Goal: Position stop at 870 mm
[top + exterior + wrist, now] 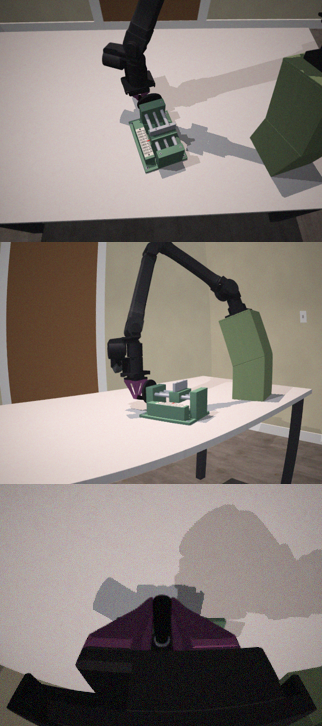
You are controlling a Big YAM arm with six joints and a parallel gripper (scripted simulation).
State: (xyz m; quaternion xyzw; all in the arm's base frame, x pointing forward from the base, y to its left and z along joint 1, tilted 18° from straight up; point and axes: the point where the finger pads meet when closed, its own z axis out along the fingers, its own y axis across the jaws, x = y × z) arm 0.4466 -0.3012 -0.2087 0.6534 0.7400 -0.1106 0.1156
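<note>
My hand is 10 mm to the right of the black handwheel handle. From my hand the other things lie so: grey stop carriage: 170 mm to the left, 30 mm behind, 30 mm above; then black handwheel: 30 mm to the left, 10 mm behind.
</note>
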